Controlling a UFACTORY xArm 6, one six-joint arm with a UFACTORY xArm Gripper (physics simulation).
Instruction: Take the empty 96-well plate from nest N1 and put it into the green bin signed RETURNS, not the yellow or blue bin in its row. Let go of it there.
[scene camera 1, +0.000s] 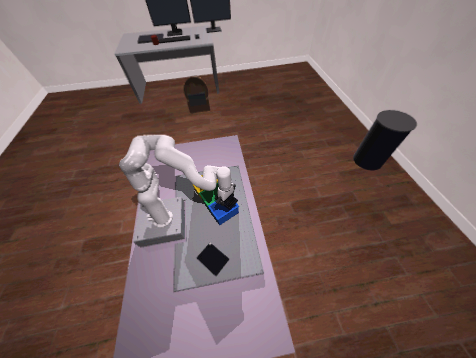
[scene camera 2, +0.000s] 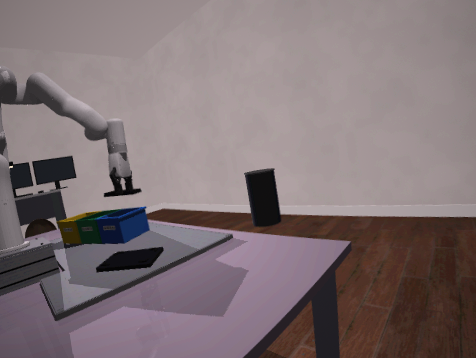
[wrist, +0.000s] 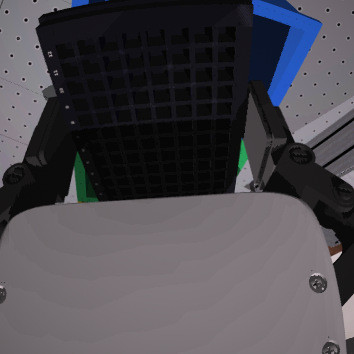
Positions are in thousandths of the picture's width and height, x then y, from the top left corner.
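Scene camera 2 shows the gripper (scene camera 2: 262, 541) and a black nest (scene camera 2: 272, 725). The wrist view shows a black 96-well plate (wrist: 439, 295), with the gripper (wrist: 436, 306) visible there as well.
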